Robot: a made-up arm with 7 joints. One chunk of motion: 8 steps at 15 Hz.
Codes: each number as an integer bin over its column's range. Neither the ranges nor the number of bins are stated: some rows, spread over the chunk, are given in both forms.
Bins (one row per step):
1: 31 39 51 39 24 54
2: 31 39 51 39 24 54
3: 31 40 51 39 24 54
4: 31 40 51 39 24 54
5: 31 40 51 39 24 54
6: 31 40 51 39 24 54
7: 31 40 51 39 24 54
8: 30 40 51 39 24 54
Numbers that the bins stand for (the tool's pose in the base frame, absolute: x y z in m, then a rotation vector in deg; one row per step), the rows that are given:
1: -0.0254 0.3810 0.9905 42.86 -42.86 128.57
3: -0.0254 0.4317 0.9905 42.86 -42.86 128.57
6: -0.0254 0.4317 0.9905 42.86 -42.86 128.57
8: -0.0762 0.4317 0.9905 42.86 -42.86 128.57
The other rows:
2: -0.0254 0.3810 0.9905 42.86 -42.86 128.57
4: -0.0254 0.4317 0.9905 42.86 -42.86 128.57
5: -0.0254 0.4317 0.9905 42.86 -42.86 128.57
7: -0.0254 0.4317 0.9905 42.86 -42.86 128.57

